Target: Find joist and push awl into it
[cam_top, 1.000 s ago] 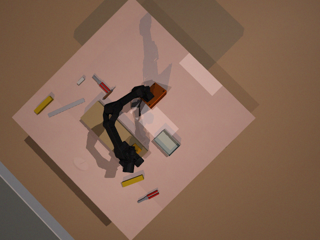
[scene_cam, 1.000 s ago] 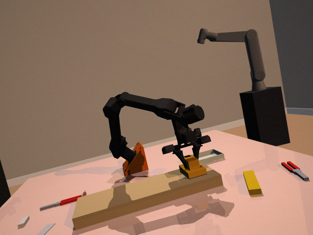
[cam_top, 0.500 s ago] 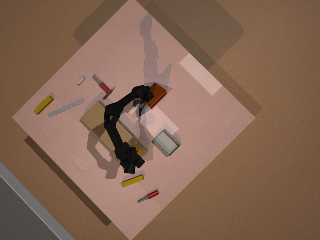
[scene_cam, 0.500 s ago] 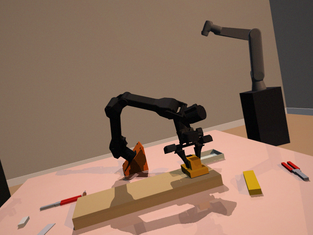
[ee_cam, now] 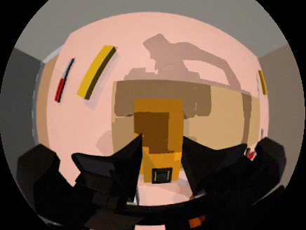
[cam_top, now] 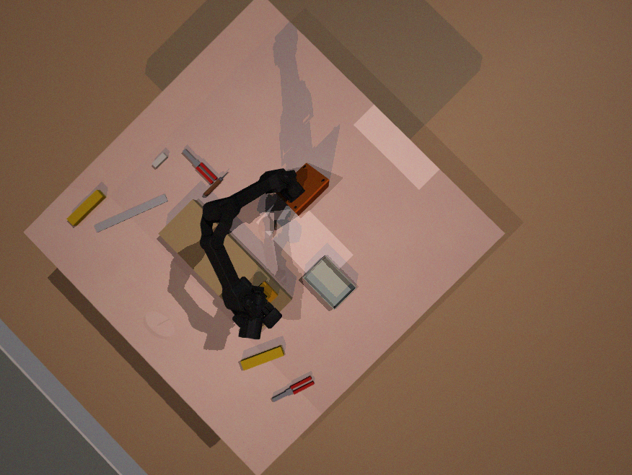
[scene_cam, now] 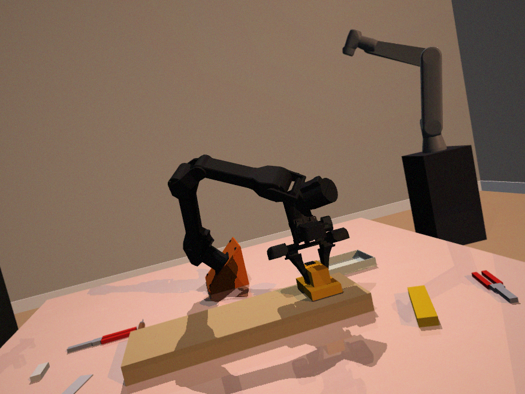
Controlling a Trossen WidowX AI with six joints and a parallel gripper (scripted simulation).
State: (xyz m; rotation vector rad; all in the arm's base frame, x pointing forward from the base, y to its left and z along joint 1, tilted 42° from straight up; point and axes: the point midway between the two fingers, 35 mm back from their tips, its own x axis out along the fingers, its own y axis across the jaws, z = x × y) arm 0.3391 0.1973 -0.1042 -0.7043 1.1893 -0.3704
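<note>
My gripper tip is 4 cm past the indicator window and 3 cm below it. Round my gripper tip: grey tray (24 cm behind, 11 cm to the left, 5 cm below); awl (16 cm behind, 45 cm to the right, 6 cm below); stud finder (2 cm behind, 2 cm above).
</note>
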